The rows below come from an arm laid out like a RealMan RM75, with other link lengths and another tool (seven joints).
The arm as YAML. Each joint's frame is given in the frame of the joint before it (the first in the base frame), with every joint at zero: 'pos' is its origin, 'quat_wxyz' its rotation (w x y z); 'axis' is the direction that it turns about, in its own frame. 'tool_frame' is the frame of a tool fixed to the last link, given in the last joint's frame.
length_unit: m
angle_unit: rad
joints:
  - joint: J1
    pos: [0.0, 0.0, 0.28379]
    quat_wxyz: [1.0, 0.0, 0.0, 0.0]
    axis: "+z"
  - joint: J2
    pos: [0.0, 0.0, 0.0]
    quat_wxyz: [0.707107, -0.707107, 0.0, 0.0]
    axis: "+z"
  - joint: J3
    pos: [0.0, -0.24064, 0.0]
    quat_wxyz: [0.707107, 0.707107, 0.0, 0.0]
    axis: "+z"
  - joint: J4
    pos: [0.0, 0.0, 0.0]
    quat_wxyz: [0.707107, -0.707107, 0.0, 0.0]
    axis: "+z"
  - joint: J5
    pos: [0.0, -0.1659, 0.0]
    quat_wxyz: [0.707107, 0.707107, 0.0, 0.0]
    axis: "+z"
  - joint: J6
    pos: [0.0, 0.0, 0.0]
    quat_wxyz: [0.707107, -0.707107, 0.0, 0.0]
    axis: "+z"
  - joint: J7
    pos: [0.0, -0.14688, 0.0]
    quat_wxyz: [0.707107, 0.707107, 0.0, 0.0]
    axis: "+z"
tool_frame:
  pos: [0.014, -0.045, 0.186]
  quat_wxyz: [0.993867, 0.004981, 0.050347, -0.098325]
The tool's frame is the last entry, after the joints.
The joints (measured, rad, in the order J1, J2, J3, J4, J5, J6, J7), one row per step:
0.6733 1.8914 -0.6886 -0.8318 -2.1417 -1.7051 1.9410
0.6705 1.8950 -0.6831 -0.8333 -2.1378 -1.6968 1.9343
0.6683 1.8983 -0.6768 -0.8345 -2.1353 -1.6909 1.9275
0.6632 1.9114 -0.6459 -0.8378 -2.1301 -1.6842 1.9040
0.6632 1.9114 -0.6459 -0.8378 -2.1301 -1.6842 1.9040
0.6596 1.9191 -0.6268 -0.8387 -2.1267 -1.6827 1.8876
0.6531 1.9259 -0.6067 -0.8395 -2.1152 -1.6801 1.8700
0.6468 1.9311 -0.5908 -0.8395 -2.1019 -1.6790 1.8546
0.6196 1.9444 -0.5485 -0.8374 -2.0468 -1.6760 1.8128
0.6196 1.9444 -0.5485 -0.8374 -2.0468 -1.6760 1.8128
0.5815 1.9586 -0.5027 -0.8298 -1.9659 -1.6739 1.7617
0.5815 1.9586 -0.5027 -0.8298 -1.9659 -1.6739 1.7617
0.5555 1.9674 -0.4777 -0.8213 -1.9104 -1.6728 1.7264
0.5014 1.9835 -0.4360 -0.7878 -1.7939 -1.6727 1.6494
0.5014 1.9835 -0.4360 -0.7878 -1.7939 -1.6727 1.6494
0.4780 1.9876 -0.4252 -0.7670 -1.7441 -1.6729 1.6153
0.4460 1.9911 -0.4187 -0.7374 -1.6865 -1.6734 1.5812
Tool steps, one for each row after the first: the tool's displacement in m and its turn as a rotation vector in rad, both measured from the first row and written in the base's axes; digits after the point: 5 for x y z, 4 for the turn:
-0.00064 0.00304 0.00105 0.0132 0.0047 0.0015
-0.00128 0.00550 0.00201 0.0244 0.0090 0.0034
-0.00577 0.01123 0.00472 0.0549 0.0311 0.0111
-0.00577 0.01123 0.00472 0.0549 0.0311 0.0111
-0.00844 0.01385 0.00630 0.0717 0.0448 0.0170
-0.01184 0.01741 0.00957 0.0946 0.0641 0.0225
-0.01523 0.02015 0.01271 0.1142 0.0825 0.0282
-0.02421 0.02744 0.02490 0.1780 0.1453 0.0372
-0.02421 0.02744 0.02490 0.1780 0.1453 0.0372
-0.03353 0.03524 0.04397 0.2631 0.2249 0.0451
-0.03353 0.03524 0.04397 0.2631 0.2249 0.0451
-0.03787 0.03921 0.05753 0.3200 0.2735 0.0499
-0.04227 0.04401 0.08613 0.4360 0.3679 0.0542
-0.04227 0.04401 0.08613 0.4360 0.3679 0.0542
-0.04175 0.04469 0.09808 0.4832 0.4028 0.0537
-0.03753 0.04341 0.11048 0.5330 0.4424 0.0412

